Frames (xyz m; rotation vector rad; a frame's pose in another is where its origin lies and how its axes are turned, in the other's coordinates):
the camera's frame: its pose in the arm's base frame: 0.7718 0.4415 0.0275 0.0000 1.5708 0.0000
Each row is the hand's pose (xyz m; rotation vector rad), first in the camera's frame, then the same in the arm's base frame.
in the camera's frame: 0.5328 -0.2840 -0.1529 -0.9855 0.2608 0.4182
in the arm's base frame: 0.6189 0.1575 -0.5053 -0.4579 1.6582 1.1331
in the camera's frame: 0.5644 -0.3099 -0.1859 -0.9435 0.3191 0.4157
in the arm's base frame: 0.5859 0.1316 -0.5369 -0.4298 1.7275 1.1070
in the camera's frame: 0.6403 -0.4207 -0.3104 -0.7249 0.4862 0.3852
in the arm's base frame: 0.4614 0.0208 -0.6128 -0.2842 1.9511 0.9287
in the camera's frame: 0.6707 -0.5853 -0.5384 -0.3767 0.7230 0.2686
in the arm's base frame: 0.2334 -0.1438 -0.6432 -0.0940 2.2587 0.5609
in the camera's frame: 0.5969 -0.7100 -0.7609 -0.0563 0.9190 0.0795
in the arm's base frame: 0.0109 -0.2685 -0.5694 0.0208 2.4882 0.1218
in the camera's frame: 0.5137 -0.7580 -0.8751 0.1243 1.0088 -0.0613
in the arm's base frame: -0.1033 -0.3165 -0.4862 0.0573 2.5762 -0.1688
